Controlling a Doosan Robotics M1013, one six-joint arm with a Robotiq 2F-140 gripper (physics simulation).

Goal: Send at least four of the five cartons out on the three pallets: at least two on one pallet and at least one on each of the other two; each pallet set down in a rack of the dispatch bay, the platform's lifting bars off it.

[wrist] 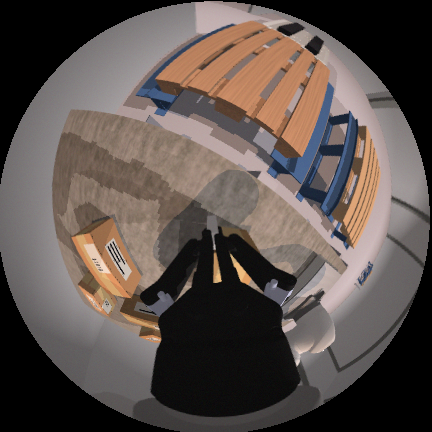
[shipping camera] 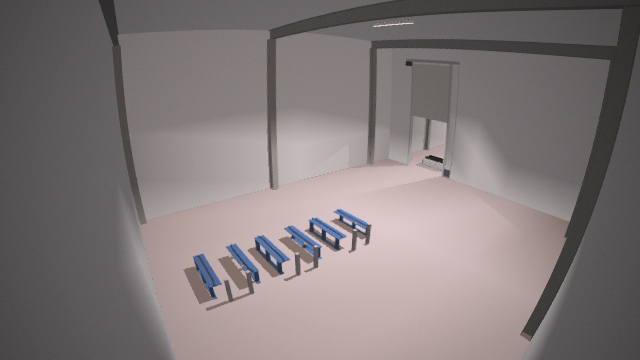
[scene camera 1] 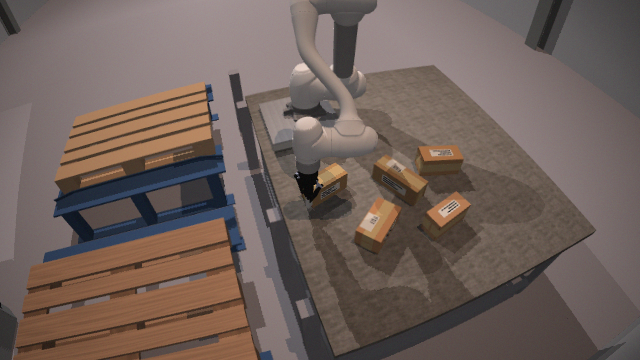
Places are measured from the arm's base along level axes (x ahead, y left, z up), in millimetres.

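Pixels of known places: gripper, between the fingertips: (wrist: 211, 222) (scene camera 1: 309, 205); arm's base, origin of its link: (wrist: 303, 306) (scene camera 1: 305, 109).
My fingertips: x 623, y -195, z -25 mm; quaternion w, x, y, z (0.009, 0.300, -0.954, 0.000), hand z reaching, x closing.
Ahead of a thing's pixels: the offset from my fingertips to its top centre.
My gripper (scene camera 1: 310, 204) (wrist: 211, 222) is shut with no carton between its fingertips. It is low at the table's left side, right beside a brown carton @[dx -71, dy +95, dz +68 mm] (scene camera 1: 334, 181) (wrist: 240, 239), which it partly hides in the wrist view; whether they touch cannot be told. The other cartons are a middle one @[dx +18, dy +422, dz +67 mm] (scene camera 1: 400, 181), a front one @[dx +203, dy +222, dz +60 mm] (scene camera 1: 378, 225) (wrist: 107, 257), a right front one @[dx +275, dy +511, dz +76 mm] (scene camera 1: 446, 216) and a right back one @[dx -20, dy +671, dz +77 mm] (scene camera 1: 440, 161). All stand on the table. Two wooden pallets (scene camera 1: 140, 102) (scene camera 1: 130, 305) lie left of it without cartons. A third pallet does not show.
Blue supports (scene camera 1: 142, 187) stand under and between the pallets. Grey posts @[dx -1619, dy -93, dz -176 mm] (scene camera 1: 237, 90) line the table's left edge (scene camera 1: 287, 240). Several blue racks (shipping camera: 272, 252) without pallets, with grey posts (shipping camera: 315, 256), stand in the bay. A low pale platform with black bars (shipping camera: 433, 162) shows through the doorway.
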